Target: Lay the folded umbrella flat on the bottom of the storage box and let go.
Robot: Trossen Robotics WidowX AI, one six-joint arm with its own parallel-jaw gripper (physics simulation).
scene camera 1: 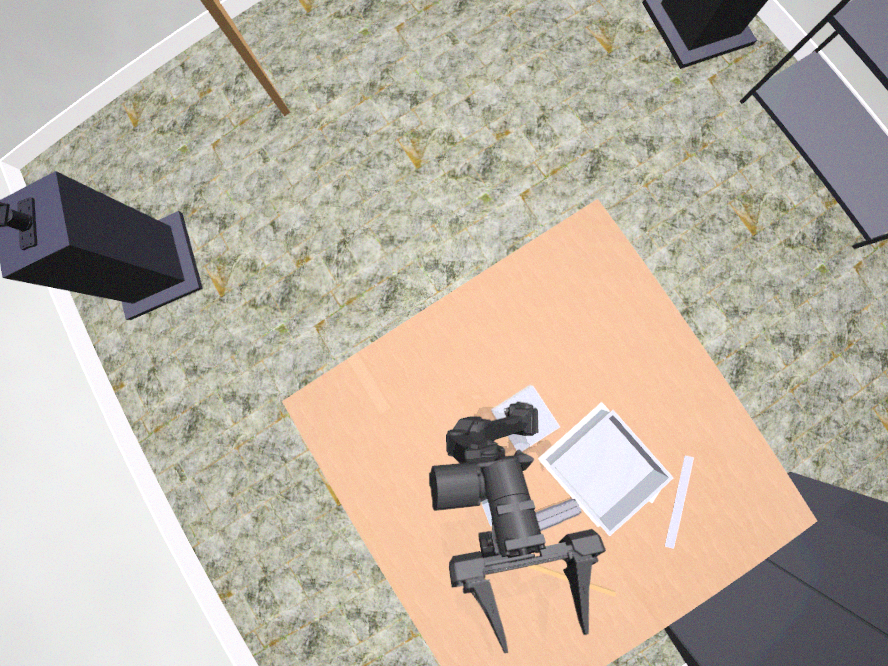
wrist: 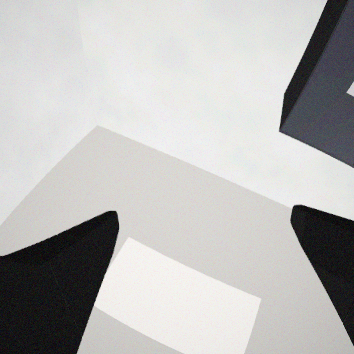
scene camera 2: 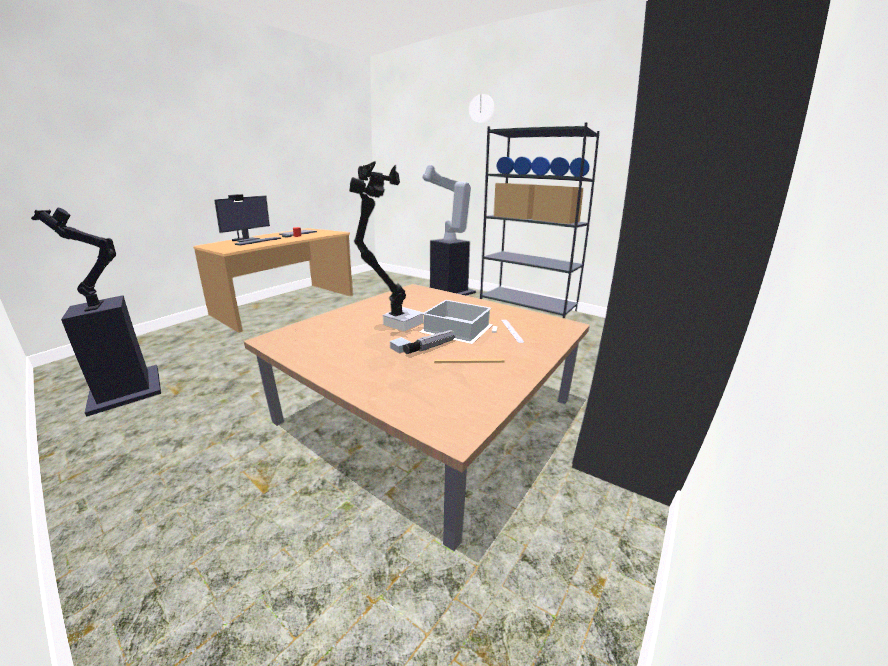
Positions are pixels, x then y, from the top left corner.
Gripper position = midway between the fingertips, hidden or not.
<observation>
My gripper shows in scene camera 1 (546, 644), in the wrist view (206, 217) and in scene camera 2 (385, 163). A white storage box shows in scene camera 1 and in scene camera 2; in the wrist view it is out of frame. The same spot on the white storage box: (scene camera 2: 466, 320) is (scene camera 1: 627, 440).
</observation>
